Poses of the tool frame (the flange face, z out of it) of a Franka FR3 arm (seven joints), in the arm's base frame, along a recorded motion.
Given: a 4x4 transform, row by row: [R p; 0 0 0 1], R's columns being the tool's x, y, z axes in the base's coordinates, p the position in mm. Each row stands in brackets.
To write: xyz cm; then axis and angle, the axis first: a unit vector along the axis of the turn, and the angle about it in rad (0 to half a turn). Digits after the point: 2 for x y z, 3 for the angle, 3 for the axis.
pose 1, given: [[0.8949, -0.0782, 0.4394, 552.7], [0.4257, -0.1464, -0.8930, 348.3], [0.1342, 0.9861, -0.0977, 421.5], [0, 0, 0, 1]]
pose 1, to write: 55.27, 34.83, 42.15, 0.954, 0.155, 0.256, 1.746
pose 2, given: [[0.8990, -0.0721, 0.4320, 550.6], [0.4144, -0.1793, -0.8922, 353.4], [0.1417, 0.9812, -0.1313, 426.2], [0, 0, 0, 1]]
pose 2, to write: 55.06, 35.34, 42.62, 0.957, 0.148, 0.249, 1.778
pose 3, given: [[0.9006, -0.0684, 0.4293, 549.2], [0.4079, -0.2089, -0.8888, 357.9], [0.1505, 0.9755, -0.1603, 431.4], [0, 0, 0, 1]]
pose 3, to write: 54.92, 35.79, 43.14, 0.959, 0.143, 0.245, 1.807
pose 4, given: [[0.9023, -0.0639, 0.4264, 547.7], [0.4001, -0.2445, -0.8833, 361.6], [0.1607, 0.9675, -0.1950, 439.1], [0, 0, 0, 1]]
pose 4, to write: 54.77, 36.16, 43.91, 0.961, 0.138, 0.241, 1.843
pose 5, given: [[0.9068, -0.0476, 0.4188, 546.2], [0.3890, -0.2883, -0.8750, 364.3], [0.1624, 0.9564, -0.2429, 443.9], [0, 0, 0, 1]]
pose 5, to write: 54.62, 36.43, 44.39, 0.964, 0.135, 0.230, 1.888
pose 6, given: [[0.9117, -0.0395, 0.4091, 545.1], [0.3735, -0.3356, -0.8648, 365.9], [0.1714, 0.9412, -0.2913, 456.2], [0, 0, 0, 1]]
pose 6, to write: 54.51, 36.59, 45.62, 0.967, 0.127, 0.221, 1.937
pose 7, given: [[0.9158, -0.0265, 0.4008, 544.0], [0.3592, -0.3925, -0.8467, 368.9], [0.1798, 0.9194, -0.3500, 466.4], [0, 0, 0, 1]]
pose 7, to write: 54.40, 36.89, 46.64, 0.970, 0.121, 0.212, 1.997
